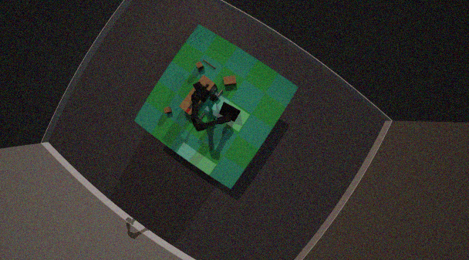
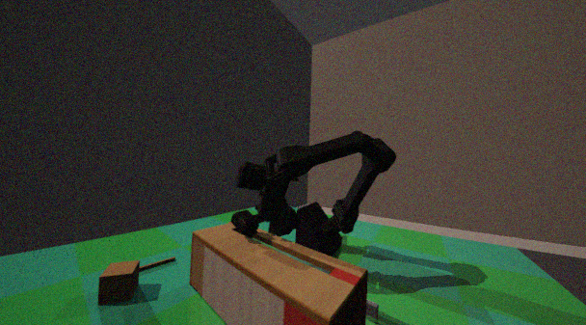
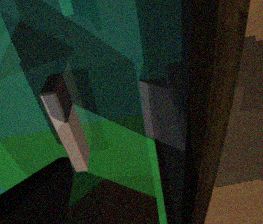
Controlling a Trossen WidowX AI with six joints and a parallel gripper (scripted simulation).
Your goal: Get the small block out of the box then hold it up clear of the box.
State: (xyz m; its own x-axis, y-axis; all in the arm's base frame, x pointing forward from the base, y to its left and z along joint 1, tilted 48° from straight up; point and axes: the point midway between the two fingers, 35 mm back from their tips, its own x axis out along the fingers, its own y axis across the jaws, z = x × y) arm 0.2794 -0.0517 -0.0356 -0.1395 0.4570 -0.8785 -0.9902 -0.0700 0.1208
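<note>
My gripper tip is 6 cm short of the orange block and 2 cm to the left of it. From my gripper tip the other things lie so: thin stick 24 cm to the right, 21 cm ahead, 8 cm below.
</note>
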